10 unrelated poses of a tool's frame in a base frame.
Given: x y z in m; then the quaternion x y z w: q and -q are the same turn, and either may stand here.
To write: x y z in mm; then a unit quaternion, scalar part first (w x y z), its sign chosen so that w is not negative. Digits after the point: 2 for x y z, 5 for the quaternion.
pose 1, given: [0.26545 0.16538 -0.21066 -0.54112 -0.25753 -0.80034 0.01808]
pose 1, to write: [265.45 165.38 -210.66 0.01808 -0.54112 -0.25753 -0.80034]
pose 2, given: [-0.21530 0.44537 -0.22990 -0.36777 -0.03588 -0.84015 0.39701]
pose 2, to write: [-215.30 445.37 -229.90 0.39701 -0.36777 -0.03588 -0.84015]
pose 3, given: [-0.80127 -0.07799 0.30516 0.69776 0.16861 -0.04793 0.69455]
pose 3, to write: [-801.27 -77.99 305.16 0.69455 0.69776 0.16861 -0.04793]
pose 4, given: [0.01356 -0.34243 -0.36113 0.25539 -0.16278 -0.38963 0.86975]
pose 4, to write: [13.56 -342.43 -361.13 0.86975 0.25539 -0.16278 -0.38963]
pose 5, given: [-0.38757 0.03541 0.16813 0.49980 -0.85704 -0.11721 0.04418]
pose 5, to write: [-387.57 35.41 168.13 0.04418 0.49980 -0.85704 -0.11721]
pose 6, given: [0.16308 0.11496 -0.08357 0.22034 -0.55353 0.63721 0.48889]
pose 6, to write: [163.08 114.96 -83.57 0.48889 0.22034 -0.55353 0.63721]
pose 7, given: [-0.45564 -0.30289 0.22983 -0.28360 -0.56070 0.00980 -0.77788]
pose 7, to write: [-455.64 -302.89 229.83 0.77788 0.28360 0.56070 -0.00980]
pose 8, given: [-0.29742 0.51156 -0.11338 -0.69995 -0.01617 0.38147 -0.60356]
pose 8, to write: [-297.42 511.56 -113.38 0.60356 0.69995 0.01617 -0.38147]
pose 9, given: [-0.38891 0.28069 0.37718 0.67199 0.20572 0.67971 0.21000]
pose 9, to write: [-388.91 280.69 377.18 0.21000 0.67199 0.20572 0.67971]
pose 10, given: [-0.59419 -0.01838 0.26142 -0.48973 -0.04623 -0.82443 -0.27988]
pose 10, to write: [-594.19 -18.38 261.42 0.27988 0.48973 0.04623 0.82443]
